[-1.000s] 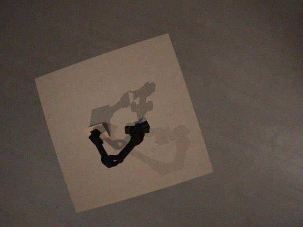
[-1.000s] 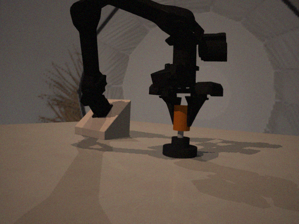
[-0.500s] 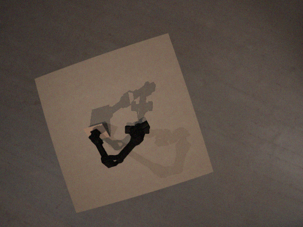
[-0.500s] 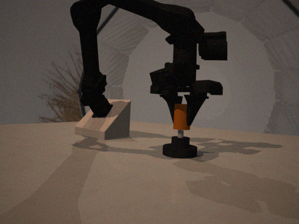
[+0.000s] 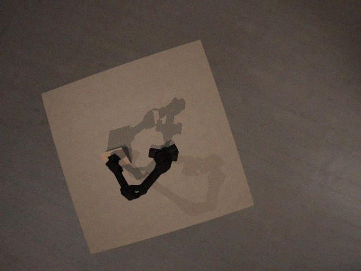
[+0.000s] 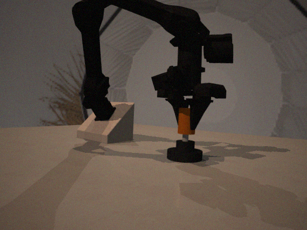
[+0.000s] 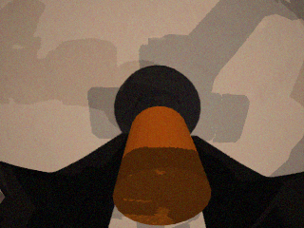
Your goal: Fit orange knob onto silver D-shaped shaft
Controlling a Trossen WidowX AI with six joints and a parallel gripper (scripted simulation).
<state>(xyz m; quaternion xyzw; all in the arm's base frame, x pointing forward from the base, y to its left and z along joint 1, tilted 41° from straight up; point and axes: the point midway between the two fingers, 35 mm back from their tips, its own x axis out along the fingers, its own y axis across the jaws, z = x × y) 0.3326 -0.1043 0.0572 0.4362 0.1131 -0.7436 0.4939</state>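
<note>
My gripper tip is 30 mm below the orange knob. From my gripper tip the other things lie so: black round pedestal 40 mm below.
</note>
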